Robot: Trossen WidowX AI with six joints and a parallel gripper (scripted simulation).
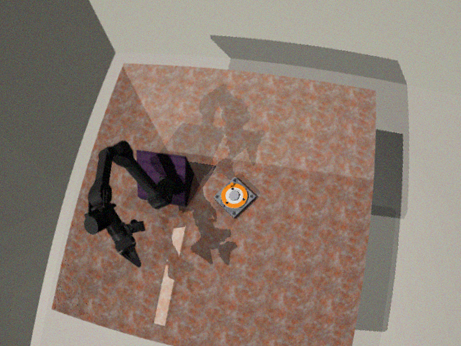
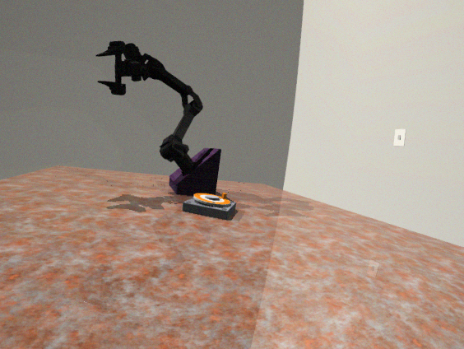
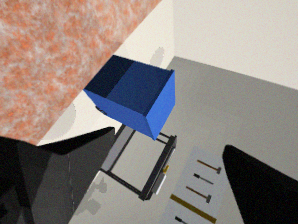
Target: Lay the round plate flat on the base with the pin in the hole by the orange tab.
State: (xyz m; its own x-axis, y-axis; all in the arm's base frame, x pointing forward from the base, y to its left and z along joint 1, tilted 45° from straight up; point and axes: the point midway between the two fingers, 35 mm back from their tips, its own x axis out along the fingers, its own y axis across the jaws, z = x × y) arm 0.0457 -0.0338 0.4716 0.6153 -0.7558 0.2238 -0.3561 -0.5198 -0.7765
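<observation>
Right now my gripper tip is 21 cm short of the grey square base, 39 cm to the right of it and 37 cm above it.
</observation>
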